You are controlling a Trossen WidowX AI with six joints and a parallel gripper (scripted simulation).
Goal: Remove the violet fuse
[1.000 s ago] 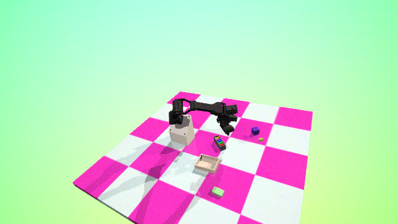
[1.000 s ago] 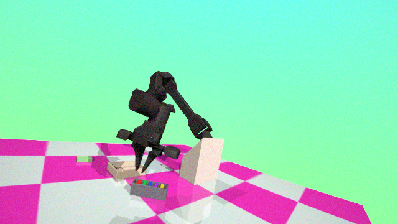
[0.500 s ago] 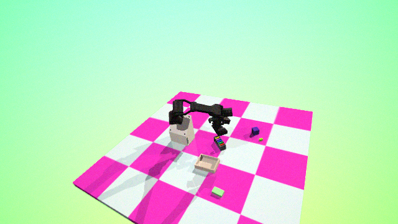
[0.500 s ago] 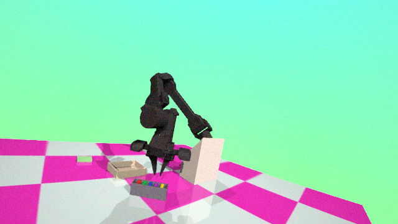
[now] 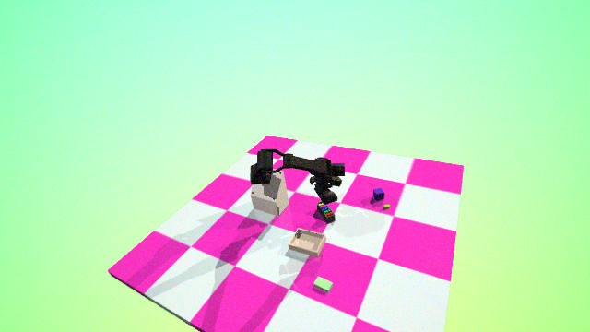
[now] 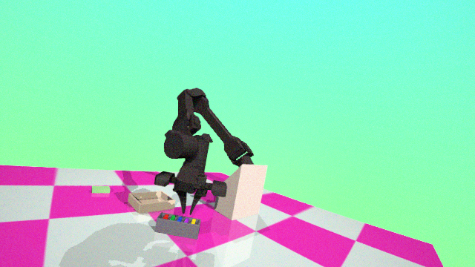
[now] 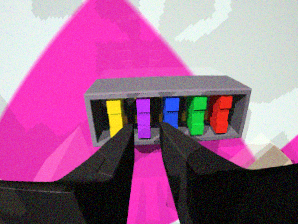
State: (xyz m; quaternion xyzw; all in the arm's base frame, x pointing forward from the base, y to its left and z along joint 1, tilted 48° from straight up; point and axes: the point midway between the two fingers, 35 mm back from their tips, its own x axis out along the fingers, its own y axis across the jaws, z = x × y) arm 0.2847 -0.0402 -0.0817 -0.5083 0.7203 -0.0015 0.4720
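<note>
Right now the violet fuse is 3 cm below my gripper tip. The rest, counted from my gripper tip: beige tray (1 cm ahead, 21 cm to the right, 6 cm below).
</note>
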